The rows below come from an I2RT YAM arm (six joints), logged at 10 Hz.
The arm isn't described. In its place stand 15 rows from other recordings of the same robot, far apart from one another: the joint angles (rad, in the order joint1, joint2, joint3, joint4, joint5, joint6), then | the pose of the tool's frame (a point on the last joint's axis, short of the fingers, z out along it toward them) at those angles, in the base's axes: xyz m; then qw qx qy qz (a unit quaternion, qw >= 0).
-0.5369, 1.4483, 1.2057, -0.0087, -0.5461, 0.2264 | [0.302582 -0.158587 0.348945 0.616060 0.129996 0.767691 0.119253]
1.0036, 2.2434, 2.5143, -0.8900, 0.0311, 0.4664 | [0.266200 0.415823 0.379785 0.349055 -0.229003 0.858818 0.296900]
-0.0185, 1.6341, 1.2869, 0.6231, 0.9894, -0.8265 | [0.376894 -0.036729 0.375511 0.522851 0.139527 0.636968 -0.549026]
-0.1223, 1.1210, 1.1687, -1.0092, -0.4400, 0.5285 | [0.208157 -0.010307 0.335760 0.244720 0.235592 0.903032 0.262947]
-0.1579, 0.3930, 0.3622, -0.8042, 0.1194, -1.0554 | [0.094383 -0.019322 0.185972 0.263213 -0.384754 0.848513 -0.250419]
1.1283, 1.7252, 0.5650, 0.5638, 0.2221, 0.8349 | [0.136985 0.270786 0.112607 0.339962 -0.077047 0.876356 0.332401]
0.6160, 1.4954, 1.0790, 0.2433, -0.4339, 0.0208 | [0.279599 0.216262 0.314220 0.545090 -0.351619 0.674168 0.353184]
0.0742, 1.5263, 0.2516, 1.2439, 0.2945, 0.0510 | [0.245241 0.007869 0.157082 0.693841 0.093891 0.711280 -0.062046]
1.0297, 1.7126, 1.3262, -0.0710, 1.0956, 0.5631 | [0.226912 0.316150 0.298226 0.631508 0.100174 0.768757 0.013240]
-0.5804, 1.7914, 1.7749, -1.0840, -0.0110, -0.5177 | [0.312458 -0.204423 0.329354 0.201531 0.029201 0.972027 -0.117026]
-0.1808, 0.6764, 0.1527, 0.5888, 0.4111, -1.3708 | [0.157490 -0.043250 0.215137 0.412244 -0.251815 0.637787 -0.599893]
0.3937, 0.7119, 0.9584, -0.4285, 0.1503, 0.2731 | [0.141000 0.052798 0.384170 0.621860 0.001780 0.767773 0.154312]
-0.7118, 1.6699, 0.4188, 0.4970, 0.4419, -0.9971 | [0.185010 -0.179708 0.089783 0.102707 -0.041164 0.898743 -0.424285]
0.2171, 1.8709, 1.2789, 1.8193, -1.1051, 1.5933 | [0.349714 0.109713 0.363504 0.447346 -0.307080 0.440790 0.715044]
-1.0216, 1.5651, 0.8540, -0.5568, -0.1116, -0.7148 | [0.147405 -0.233262 0.158654 0.139416 0.142500 0.976710 -0.079333]
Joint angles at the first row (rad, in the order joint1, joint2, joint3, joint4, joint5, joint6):
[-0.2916, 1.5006, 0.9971, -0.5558, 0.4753, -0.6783]
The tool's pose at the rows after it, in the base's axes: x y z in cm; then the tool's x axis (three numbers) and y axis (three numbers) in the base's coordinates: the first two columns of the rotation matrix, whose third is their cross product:
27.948 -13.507 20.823 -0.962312 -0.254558 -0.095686 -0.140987 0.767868 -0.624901
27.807 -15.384 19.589 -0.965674 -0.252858 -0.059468 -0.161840 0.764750 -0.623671
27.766 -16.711 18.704 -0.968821 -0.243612 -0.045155 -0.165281 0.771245 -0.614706
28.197 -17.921 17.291 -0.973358 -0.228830 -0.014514 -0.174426 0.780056 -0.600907
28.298 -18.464 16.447 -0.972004 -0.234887 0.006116 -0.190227 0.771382 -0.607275
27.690 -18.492 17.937 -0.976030 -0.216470 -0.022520 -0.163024 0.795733 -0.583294
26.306 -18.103 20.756 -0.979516 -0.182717 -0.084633 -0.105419 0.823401 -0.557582
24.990 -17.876 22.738 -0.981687 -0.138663 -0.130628 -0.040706 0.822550 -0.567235
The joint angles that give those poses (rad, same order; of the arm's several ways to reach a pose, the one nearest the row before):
[-0.3984, 1.5613, 1.0092, -0.4999, 0.4686, -0.7496]
[-0.4557, 1.6055, 1.0031, -0.4513, 0.4587, -0.8142]
[-0.4945, 1.6430, 1.0072, -0.4240, 0.4445, -0.8433]
[-0.5202, 1.7098, 1.0270, -0.4055, 0.4460, -0.8577]
[-0.5318, 1.7380, 1.0217, -0.3694, 0.4554, -0.8855]
[-0.5451, 1.6963, 1.0428, -0.4433, 0.4213, -0.8593]
[-0.5623, 1.6032, 1.0618, -0.5479, 0.3716, -0.8130]
[-0.5793, 1.5274, 1.0616, -0.5923, 0.3679, -0.7758]

